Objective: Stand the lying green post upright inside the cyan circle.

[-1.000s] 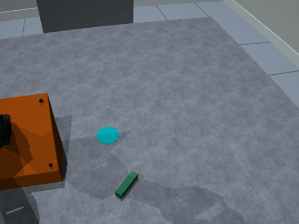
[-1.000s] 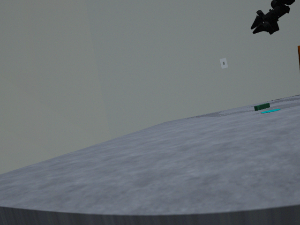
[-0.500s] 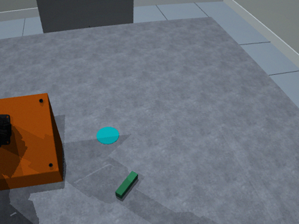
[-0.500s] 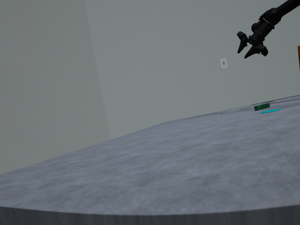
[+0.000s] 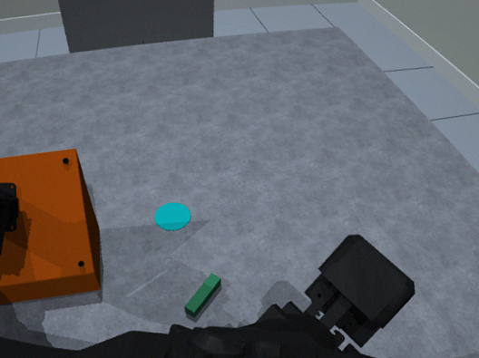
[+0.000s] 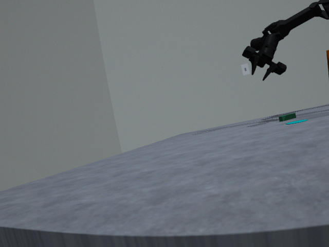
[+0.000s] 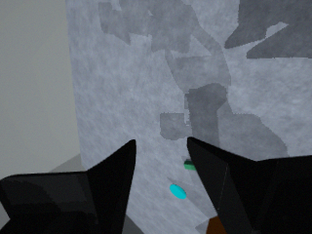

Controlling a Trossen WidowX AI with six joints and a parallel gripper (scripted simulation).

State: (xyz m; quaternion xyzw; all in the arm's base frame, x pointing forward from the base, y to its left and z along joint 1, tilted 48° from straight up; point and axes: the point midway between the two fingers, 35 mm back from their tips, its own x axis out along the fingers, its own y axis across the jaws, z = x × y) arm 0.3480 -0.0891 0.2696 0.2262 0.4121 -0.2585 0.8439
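Right now the green post is 17 cm below my gripper tip, 16 cm to the left of it and 10 cm behind it. Round my gripper tip: cyan circle: 31 cm to the left, 18 cm below, 14 cm behind.
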